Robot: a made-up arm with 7 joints.
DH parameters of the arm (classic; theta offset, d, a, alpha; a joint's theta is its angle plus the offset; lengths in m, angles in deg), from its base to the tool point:
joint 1: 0 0.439 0 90
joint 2: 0 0.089 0 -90
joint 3: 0 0.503 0.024 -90
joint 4: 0 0.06 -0.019 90
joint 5: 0 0.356 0 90
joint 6: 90 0.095 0.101 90
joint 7: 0 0.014 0 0
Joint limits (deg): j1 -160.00..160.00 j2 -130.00..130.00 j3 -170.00..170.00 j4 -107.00..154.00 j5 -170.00..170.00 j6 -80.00..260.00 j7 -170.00..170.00
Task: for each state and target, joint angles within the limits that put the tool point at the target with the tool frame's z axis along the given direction. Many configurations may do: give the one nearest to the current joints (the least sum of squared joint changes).
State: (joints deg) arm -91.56 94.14 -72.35 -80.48 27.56 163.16 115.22
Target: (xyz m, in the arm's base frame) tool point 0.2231 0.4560 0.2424 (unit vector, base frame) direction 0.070 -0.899 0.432
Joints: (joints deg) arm -99.45 109.24 -91.90 -76.05 -6.44 181.13 115.22
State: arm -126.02 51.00 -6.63 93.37 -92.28 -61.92 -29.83
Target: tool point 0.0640 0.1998 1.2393 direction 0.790 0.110 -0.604
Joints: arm -160.00 34.04 -19.83 77.57 -130.11 -76.63 -29.83
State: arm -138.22 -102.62 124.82 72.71 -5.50 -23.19 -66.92
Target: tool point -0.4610 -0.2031 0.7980 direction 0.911 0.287 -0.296
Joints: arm -160.00 -101.15 169.76 98.40 -7.64 -19.07 -66.92
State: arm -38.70 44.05 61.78 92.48 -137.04 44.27 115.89
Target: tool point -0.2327 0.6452 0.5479 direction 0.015 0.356 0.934
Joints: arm -33.50 75.41 78.06 93.58 -119.68 26.71 115.89
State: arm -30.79 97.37 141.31 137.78 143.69 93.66 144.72
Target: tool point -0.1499 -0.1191 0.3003 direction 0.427 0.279 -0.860
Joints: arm 4.41 72.94 150.89 147.40 153.37 74.24 144.72
